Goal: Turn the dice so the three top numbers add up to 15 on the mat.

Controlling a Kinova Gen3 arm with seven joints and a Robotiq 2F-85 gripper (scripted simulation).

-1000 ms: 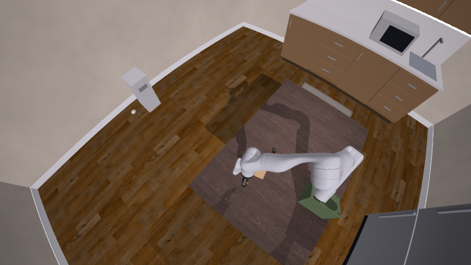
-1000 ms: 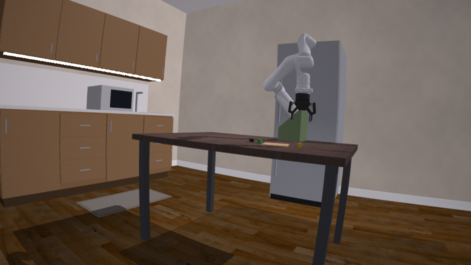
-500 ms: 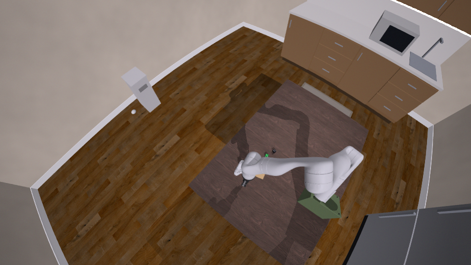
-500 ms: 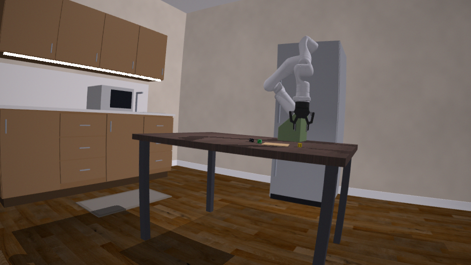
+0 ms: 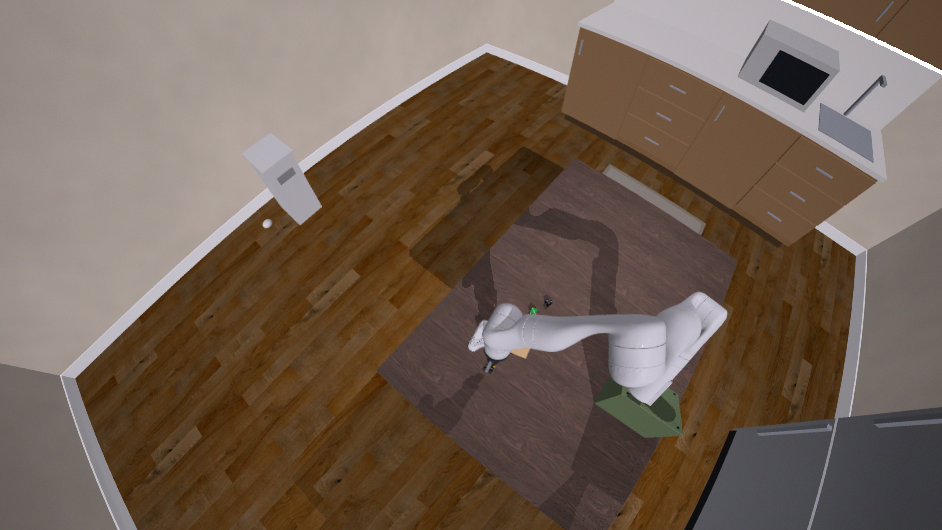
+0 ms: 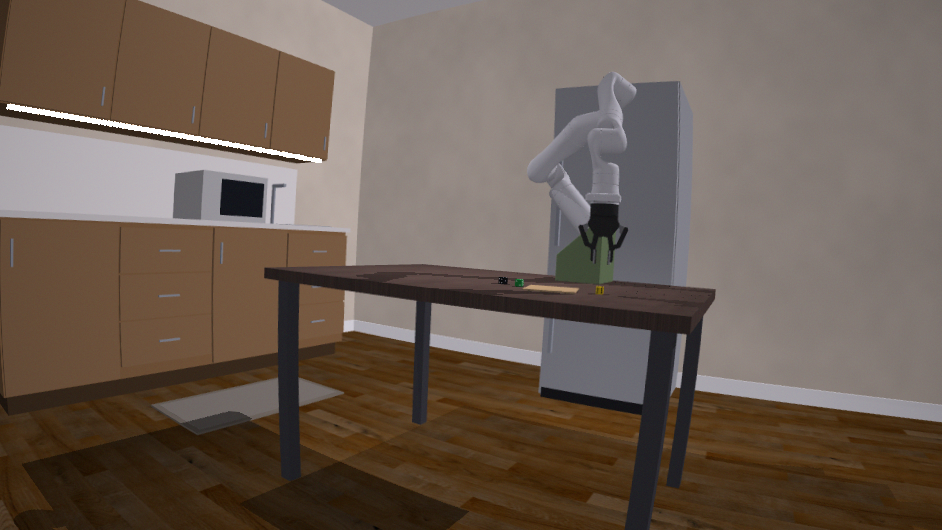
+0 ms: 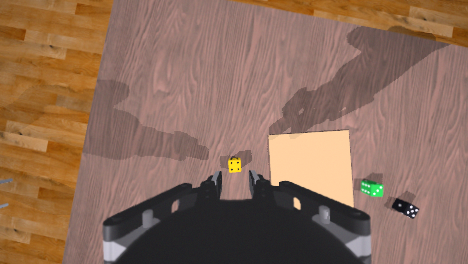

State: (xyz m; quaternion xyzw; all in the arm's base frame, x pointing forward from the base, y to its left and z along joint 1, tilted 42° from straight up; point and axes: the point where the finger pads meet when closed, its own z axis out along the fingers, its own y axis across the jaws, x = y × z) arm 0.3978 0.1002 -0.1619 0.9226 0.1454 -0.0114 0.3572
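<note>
Now: hand 90 mm above the yellow die. Also, from my hand: black die (300 mm to the right, 90 mm below); then green die (230 mm to the right, 90 mm below, 20 mm ahead); then tan mat (130 mm to the right, 100 mm below, 20 mm ahead).
</note>
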